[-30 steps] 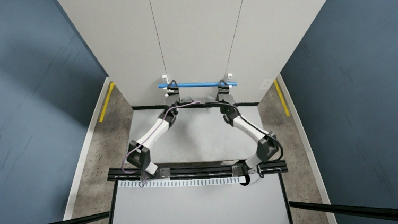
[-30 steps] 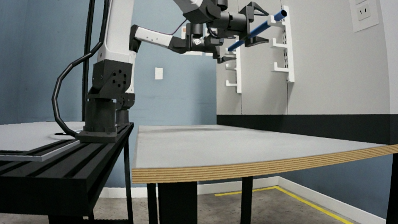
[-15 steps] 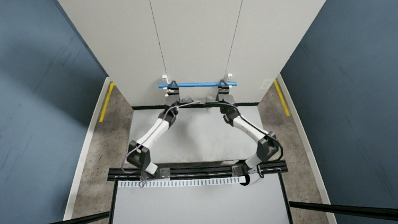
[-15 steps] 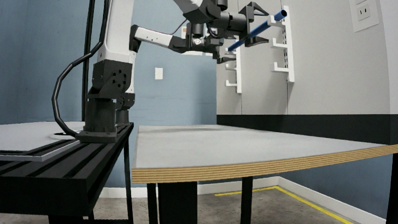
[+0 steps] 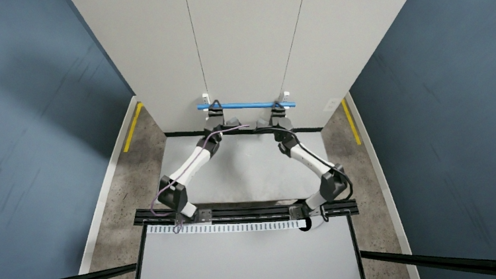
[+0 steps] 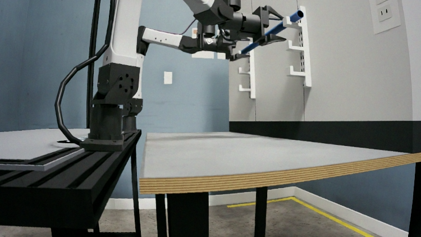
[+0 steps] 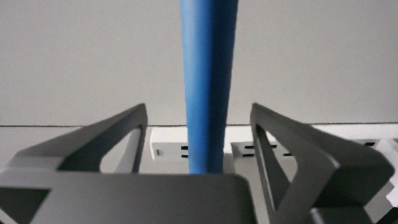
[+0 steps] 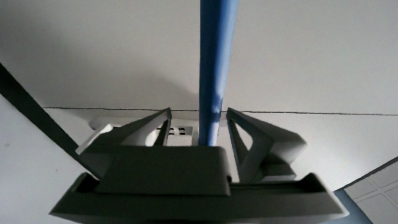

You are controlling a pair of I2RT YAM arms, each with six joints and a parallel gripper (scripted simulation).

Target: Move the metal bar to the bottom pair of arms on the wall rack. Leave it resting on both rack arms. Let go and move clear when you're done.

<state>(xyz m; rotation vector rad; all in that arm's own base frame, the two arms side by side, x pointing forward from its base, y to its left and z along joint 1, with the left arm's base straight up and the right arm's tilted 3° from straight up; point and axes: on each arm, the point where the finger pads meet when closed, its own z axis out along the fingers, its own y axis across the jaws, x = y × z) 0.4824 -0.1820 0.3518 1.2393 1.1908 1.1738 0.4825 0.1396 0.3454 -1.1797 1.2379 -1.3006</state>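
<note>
The blue metal bar is 15 cm to the left of my right hand and 1 cm above it. The rest, counted from my right hand: black base strip: 32 cm below, 16 cm to the left, 5 cm ahead; outlet plate: 35 cm to the right, 5 cm below, 5 cm ahead; wall: 16 cm to the left, 16 cm ahead, 10 cm above.
The blue metal bar lies 150 mm to the right of my left hand. From my left hand the other things lie so: black base strip (40 mm ahead, 140 mm to the right, 330 mm below); then outlet plate (40 mm ahead, 650 mm to the right, 60 mm below); then wall (160 mm ahead, 140 mm to the right, 90 mm above).
</note>
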